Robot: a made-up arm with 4 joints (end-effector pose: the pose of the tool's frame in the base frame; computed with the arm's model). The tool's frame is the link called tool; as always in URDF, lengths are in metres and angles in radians. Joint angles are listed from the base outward.
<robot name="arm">
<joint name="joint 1" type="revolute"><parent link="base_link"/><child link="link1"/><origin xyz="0 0 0.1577" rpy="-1.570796 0 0"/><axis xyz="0 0 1"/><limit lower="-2.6" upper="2.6"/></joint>
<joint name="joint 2" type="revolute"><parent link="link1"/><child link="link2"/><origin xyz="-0.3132 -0.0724 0.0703" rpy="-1.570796 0 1.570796"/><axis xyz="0 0 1"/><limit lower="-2.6" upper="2.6"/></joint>
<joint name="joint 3" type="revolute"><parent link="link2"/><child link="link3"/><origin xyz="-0.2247 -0.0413 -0.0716" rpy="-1.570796 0 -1.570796"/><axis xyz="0 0 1"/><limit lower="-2.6" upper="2.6"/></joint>
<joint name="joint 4" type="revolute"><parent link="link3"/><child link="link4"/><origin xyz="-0.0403 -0.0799 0.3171" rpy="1.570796 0 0"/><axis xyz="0 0 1"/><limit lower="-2.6" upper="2.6"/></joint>
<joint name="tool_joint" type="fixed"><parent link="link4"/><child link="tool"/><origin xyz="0.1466 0.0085 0.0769" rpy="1.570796 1.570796 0"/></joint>
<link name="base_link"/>
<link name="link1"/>
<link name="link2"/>
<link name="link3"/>
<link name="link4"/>
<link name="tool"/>
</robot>
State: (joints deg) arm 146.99 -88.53 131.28 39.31
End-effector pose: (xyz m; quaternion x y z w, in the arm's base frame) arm 0.1722 0.2650 0.0527 0.3352 -0.5920 0.2785 0.6780
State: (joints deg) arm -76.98 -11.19 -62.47 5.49
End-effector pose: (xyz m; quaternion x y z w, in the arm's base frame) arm -0.0431 0.0442 -0.2501 -0.2860 -0.5904 0.4280 0.6216
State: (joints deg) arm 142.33 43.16 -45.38 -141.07
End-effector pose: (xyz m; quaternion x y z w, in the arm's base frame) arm 0.3147 -0.0530 0.1521 -0.2112 -0.6978 0.6632 0.1693
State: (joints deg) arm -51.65 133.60 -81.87 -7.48
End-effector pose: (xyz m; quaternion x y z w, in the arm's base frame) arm -0.3860 0.0793 -0.0072 -0.7013 0.4070 -0.0969 0.5772
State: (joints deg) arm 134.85 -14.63 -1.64 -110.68
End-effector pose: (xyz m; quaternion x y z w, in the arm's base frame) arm 0.3549 0.0125 0.3632 0.3498 0.4282 -0.8164 0.1665
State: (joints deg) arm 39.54 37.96 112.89 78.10
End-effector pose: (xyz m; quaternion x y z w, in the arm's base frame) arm -0.3011 0.0762 0.1033 -0.7060 0.3681 -0.5780 0.1787
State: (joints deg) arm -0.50 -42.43 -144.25 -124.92
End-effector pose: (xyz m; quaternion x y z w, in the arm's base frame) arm -0.0469 0.0814 0.2841 0.3019 0.6273 0.7169 0.0366
